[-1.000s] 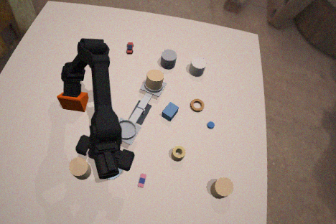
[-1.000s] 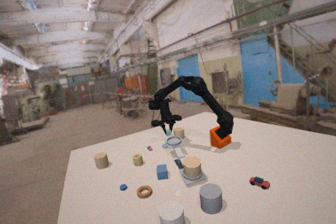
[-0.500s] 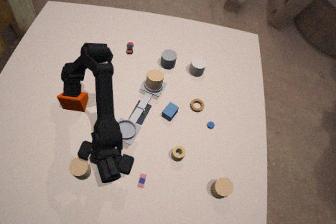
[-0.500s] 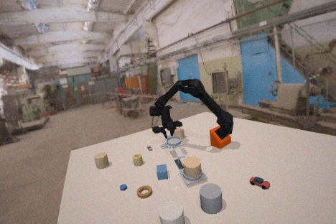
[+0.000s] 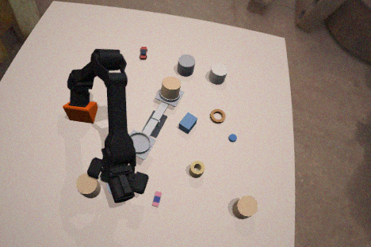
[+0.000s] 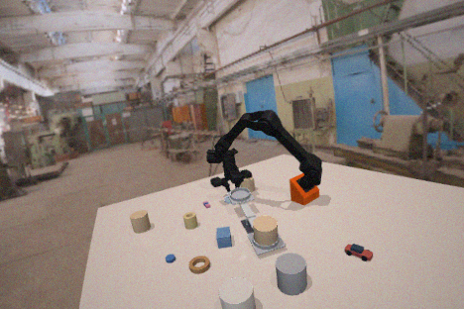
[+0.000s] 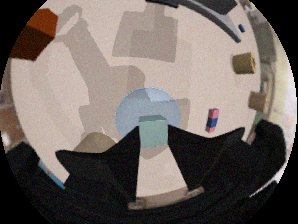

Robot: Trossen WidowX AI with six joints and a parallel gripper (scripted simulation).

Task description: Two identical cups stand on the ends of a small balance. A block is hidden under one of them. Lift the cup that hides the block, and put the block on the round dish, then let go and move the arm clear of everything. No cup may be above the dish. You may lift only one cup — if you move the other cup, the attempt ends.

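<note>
My gripper tip is 1 cm below the pale-green block. The rest, counted from my gripper tip: light blue round dish (2 cm below); pink-and-blue piece (13 cm ahead, 4 cm to the right, 1 cm below); yellow ring (25 cm ahead, 7 cm to the left).
</note>
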